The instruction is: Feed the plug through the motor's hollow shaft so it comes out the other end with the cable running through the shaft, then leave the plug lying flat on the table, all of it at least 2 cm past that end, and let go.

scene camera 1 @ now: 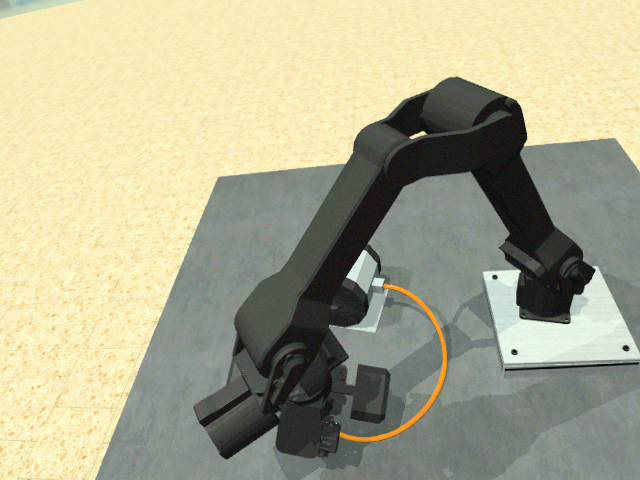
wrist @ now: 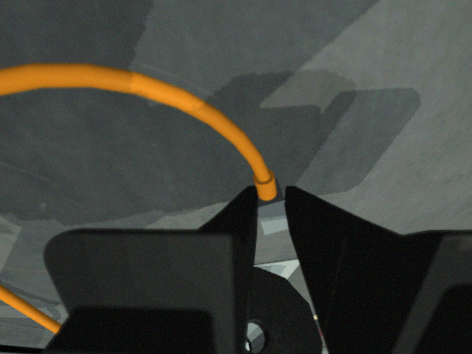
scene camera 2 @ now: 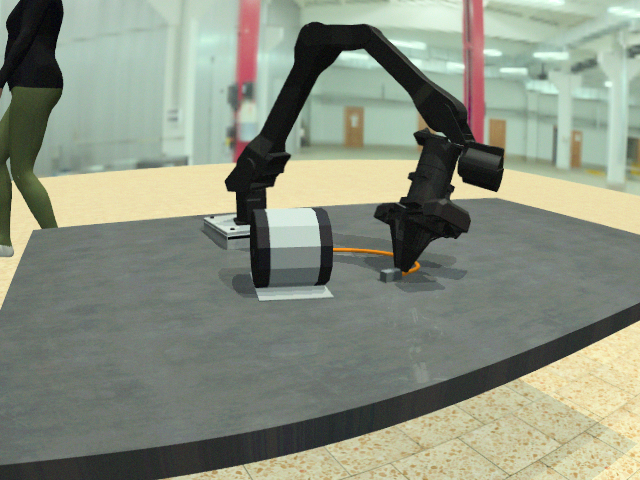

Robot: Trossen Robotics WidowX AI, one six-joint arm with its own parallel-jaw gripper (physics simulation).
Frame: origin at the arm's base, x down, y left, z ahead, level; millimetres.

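Seen in the pictures: gripper, fingertip midpoint: (wrist: 270,195) (scene camera 2: 400,271); arm's base, origin of the base link: (scene camera 1: 543,304).
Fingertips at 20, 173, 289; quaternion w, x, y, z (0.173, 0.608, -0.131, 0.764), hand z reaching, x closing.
Pixels of each thing's middle, then the offset from my fingertips to it, as dx, dy, dz. Level surfaces: height alone.
- motor, body centre: (wrist: 242,342) (scene camera 2: 288,247) (scene camera 1: 342,281) -41, -162, -6
- grey plug, body centre: (wrist: 270,208) (scene camera 2: 391,275) +3, -16, +4
- dark grey table, its level: dx +10
The motor (scene camera 2: 291,248) (scene camera 1: 365,270) is a white drum with black end caps, lying on its side on a pale base plate; in scene camera 1 the arm hides most of it. An orange cable (scene camera 1: 442,343) (scene camera 2: 361,250) (wrist: 199,105) curves from a small grey fitting beside the motor to the grey plug (scene camera 2: 390,274) (wrist: 271,219), which rests on the table. My gripper (scene camera 2: 405,267) (wrist: 270,195) (scene camera 1: 318,435) points straight down at table level. It is shut on the plug's cable end. The plug's free end sticks out from the fingers toward the motor.
The arm's base stands on a white mounting plate (scene camera 1: 523,324) (scene camera 2: 220,226) behind the motor. The dark grey table (scene camera 1: 223,238) (scene camera 2: 223,381) has its left edge near the gripper in scene camera 1. The wrist camera housing (scene camera 1: 370,392) juts out beside the gripper.
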